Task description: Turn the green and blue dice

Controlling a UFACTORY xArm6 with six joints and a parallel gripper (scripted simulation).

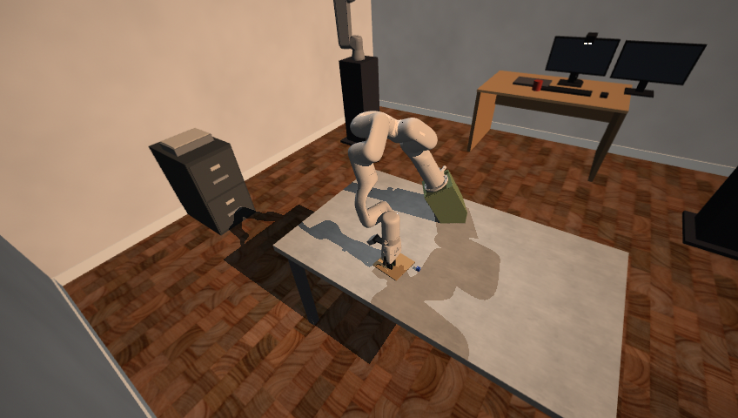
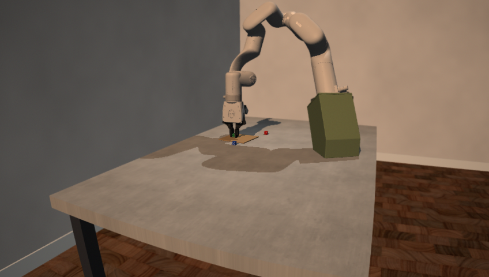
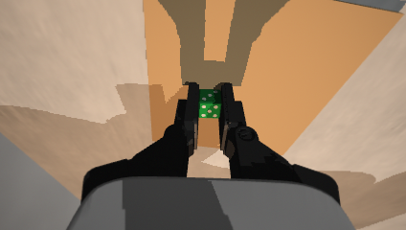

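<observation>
My gripper is now 10 mm above the green die. The rest, counted from my hand: blue die (110 mm to the left, 60 mm behind, 20 mm below); then tan mat (30 mm below, 20 mm behind); then red die (130 mm to the right, 110 mm behind, 20 mm below).
</observation>
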